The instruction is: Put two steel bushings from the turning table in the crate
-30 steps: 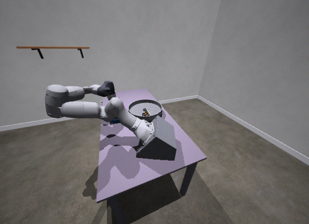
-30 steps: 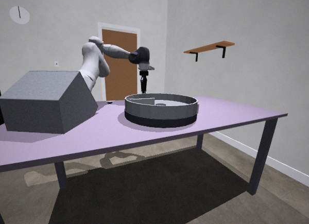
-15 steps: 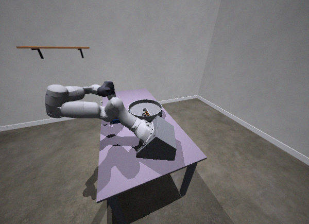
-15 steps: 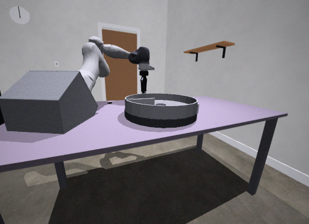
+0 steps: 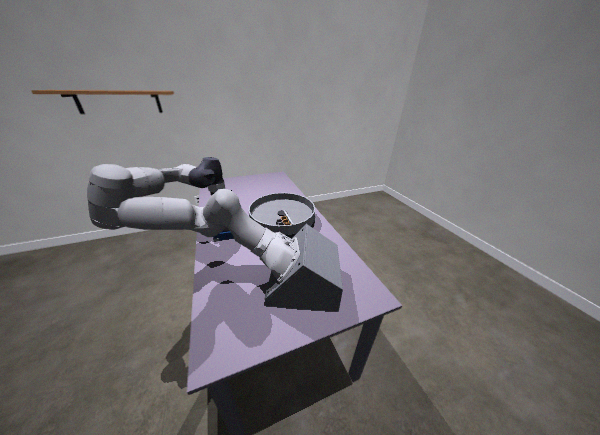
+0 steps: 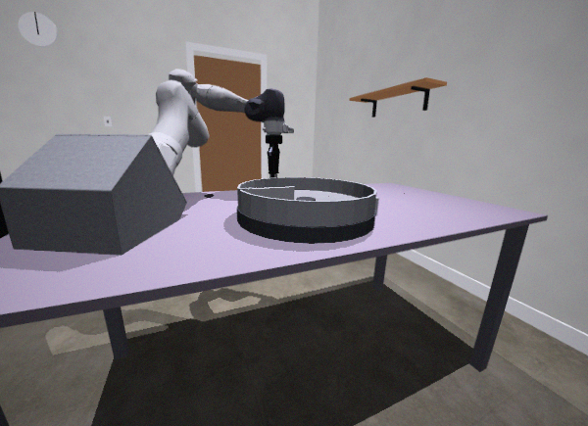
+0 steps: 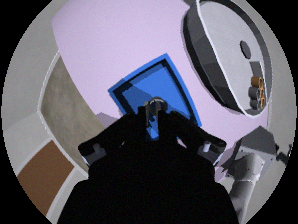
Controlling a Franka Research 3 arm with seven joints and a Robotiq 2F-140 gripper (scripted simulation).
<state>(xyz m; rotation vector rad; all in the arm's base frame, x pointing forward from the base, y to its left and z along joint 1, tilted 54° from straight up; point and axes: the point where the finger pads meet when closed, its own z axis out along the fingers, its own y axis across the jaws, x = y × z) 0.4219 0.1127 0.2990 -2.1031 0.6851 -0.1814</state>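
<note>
Right now my hand is 40 mm above the blue crate, 10 mm to the left of it and 10 mm past it. Round my hand: round grey turning table: 360 mm to the right, 40 mm ahead, 10 mm below.
</note>
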